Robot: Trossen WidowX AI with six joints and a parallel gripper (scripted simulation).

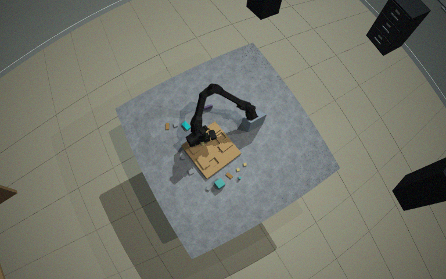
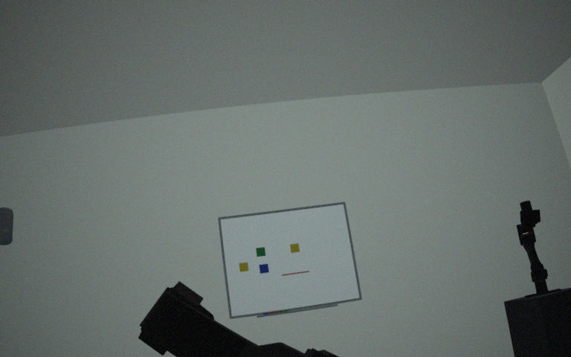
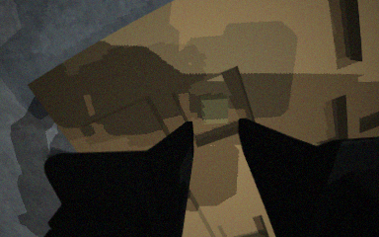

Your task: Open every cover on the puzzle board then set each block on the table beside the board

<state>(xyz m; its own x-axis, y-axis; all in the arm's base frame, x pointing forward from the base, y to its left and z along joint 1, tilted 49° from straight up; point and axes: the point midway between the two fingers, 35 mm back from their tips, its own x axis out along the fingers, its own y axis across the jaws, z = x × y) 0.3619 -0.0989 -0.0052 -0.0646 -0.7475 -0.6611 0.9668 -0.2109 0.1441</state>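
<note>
The tan puzzle board is 3 cm behind my gripper tip, 5 cm to the left of it and 2 cm below it. Round my gripper tip: tiny teal cube (8 cm behind, 34 cm to the left, 3 cm below); then purple block (18 cm behind, 21 cm to the right, 3 cm below); then orange block (3 cm behind, 29 cm to the left, 4 cm below).
</note>
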